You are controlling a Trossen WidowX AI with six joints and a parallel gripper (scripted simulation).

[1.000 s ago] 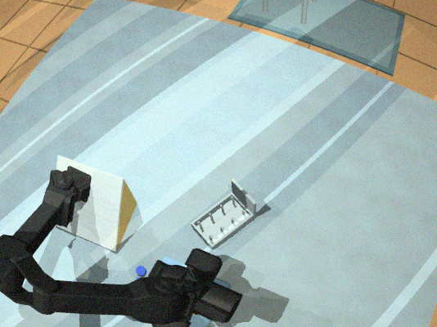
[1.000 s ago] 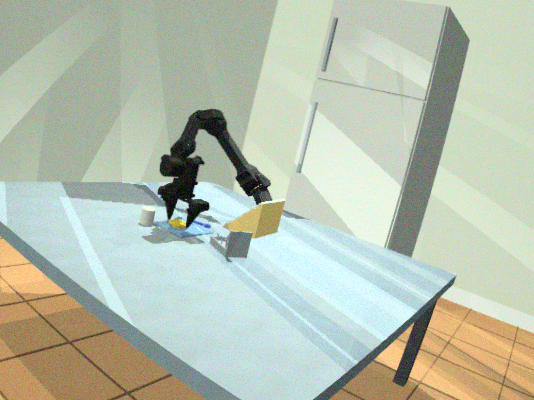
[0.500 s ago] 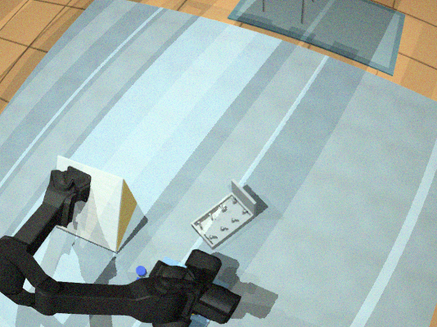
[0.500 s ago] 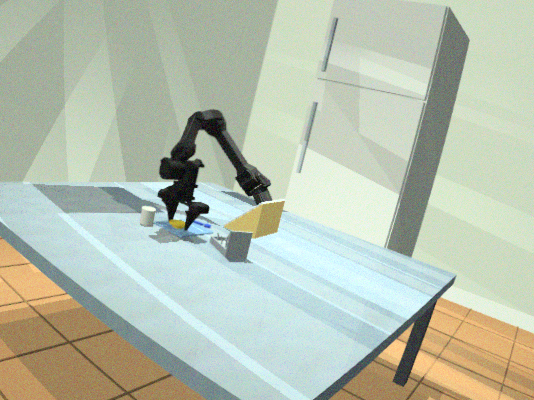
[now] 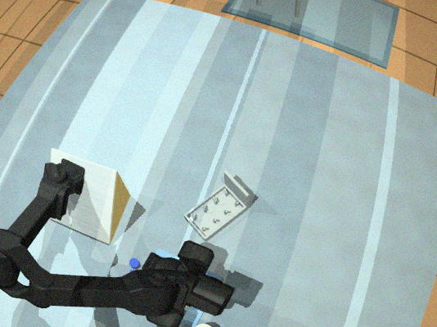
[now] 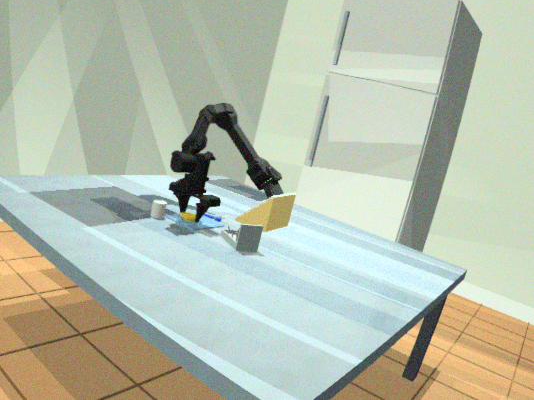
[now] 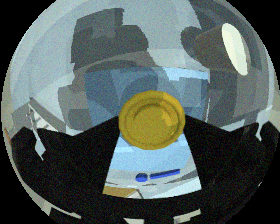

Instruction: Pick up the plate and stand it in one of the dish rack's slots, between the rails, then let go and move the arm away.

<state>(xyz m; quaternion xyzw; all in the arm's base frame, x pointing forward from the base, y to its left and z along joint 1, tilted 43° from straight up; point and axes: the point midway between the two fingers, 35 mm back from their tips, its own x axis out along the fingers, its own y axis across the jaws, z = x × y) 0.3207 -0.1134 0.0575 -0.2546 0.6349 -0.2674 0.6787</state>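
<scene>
My gripper tip is 20 mm past the light blue mat, 10 mm to the right of it and 10 mm above it. Also, from my gripper tip: white cup (70 mm to the right, 70 mm ahead, 20 mm above); dish rack (200 mm to the left, 10 mm behind, 10 mm above); yellow plate (10 mm above).
</scene>
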